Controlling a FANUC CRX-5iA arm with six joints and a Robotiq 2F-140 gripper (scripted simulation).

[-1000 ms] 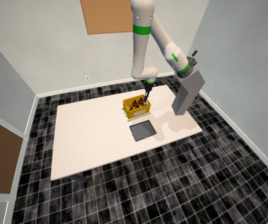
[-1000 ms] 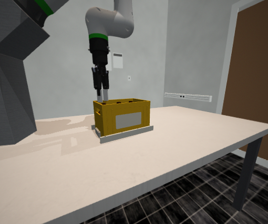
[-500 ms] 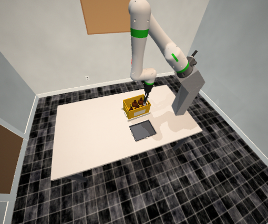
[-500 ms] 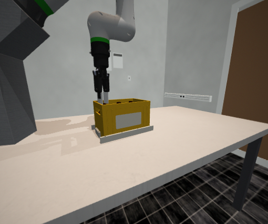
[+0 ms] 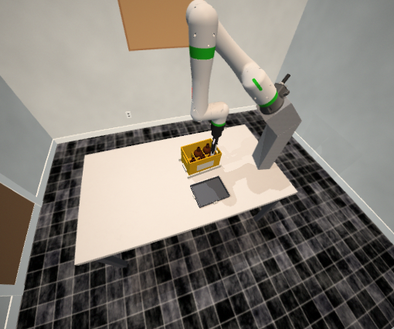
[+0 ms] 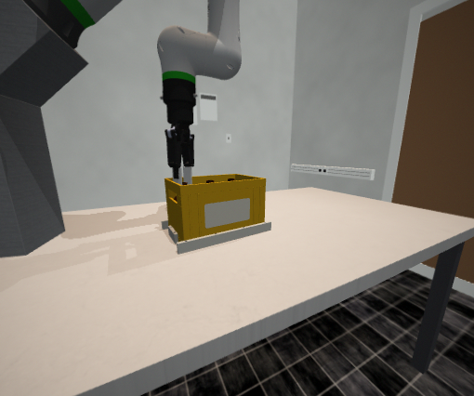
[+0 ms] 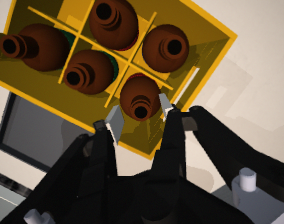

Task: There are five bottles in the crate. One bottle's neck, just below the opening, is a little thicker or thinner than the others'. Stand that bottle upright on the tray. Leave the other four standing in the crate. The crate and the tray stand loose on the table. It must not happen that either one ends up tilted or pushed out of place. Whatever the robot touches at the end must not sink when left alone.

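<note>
Now: the brown bottle 90 mm below my hand, 90 mm ahead of it and 20 mm to the right of it. Round my hand: crate (90 mm below, 80 mm ahead, 60 mm to the right); then dark grey tray (190 mm to the left, 190 mm ahead, 160 mm below).
</note>
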